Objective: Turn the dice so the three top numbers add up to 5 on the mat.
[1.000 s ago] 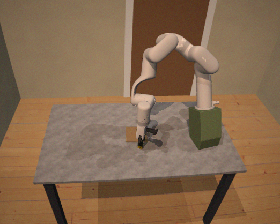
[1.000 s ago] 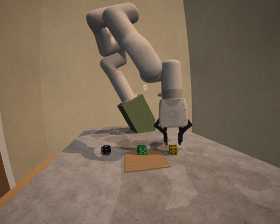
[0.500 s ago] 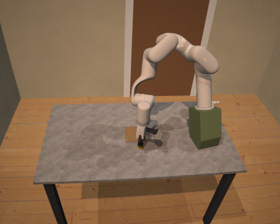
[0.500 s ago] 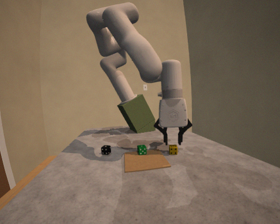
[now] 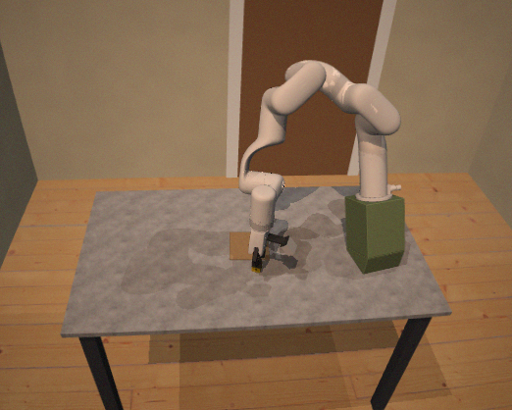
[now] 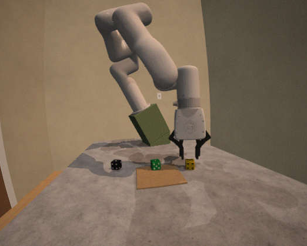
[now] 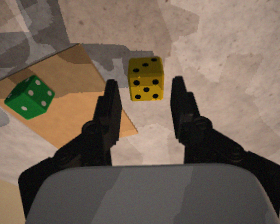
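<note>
Now: the yellow die 40 mm below my hand. Also, from my hand: tan mat: 120 mm to the right, 50 mm below, 10 mm ahead; green die: 110 mm to the right, 40 mm below, 30 mm behind; black die: 250 mm to the right, 90 mm behind, 40 mm below.
</note>
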